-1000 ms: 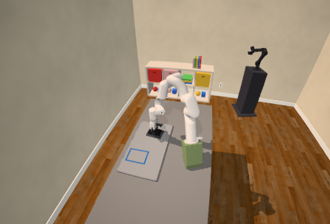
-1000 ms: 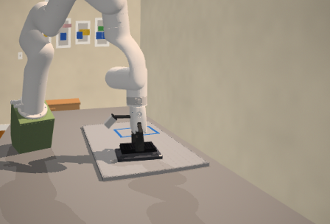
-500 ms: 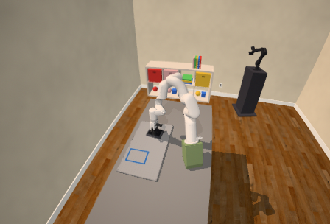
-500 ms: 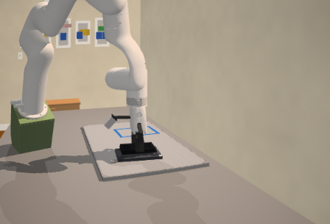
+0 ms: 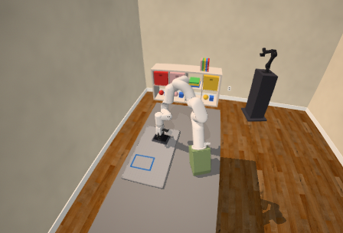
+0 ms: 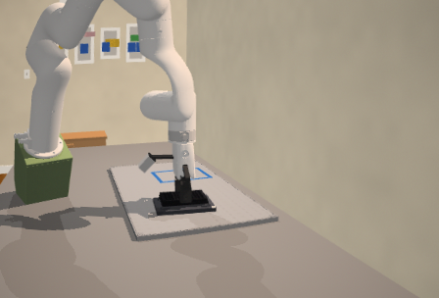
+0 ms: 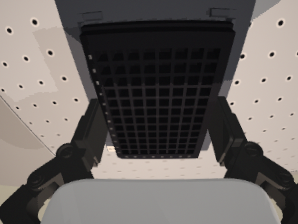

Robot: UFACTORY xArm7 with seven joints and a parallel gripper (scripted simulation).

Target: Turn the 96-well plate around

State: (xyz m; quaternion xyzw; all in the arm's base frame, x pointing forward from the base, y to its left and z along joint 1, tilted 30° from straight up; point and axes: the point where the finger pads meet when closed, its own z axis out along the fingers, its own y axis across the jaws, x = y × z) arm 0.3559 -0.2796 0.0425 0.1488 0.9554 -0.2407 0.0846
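Right now the dark plate nest N1 is 3 cm below my hand. The rest, counted from my hand: black 96-well plate (1 cm below).
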